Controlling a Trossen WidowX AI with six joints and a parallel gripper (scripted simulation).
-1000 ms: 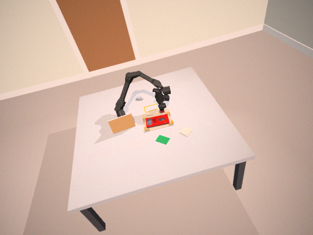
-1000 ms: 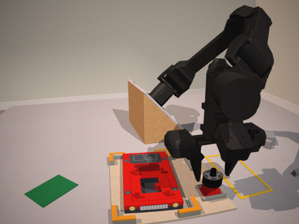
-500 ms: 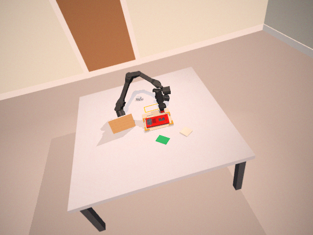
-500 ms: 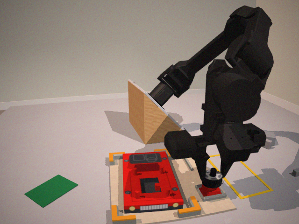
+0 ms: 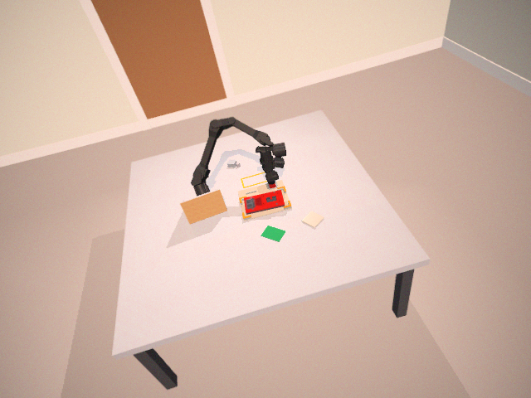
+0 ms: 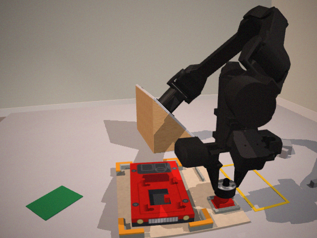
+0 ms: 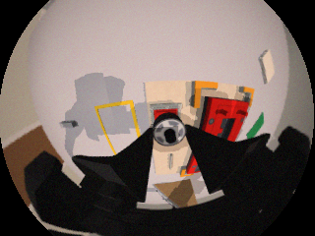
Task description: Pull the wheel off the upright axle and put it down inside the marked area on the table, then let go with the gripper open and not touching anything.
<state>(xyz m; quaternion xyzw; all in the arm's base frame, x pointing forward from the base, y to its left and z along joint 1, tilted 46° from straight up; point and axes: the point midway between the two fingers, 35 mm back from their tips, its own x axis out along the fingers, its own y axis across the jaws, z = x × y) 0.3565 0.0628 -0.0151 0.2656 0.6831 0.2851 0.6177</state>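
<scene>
The black wheel is right at my gripper tip. From my gripper tip the other things lie so: green patch (33 cm to the right, 8 cm behind, 4 cm below); then black axle (1 cm below).
</scene>
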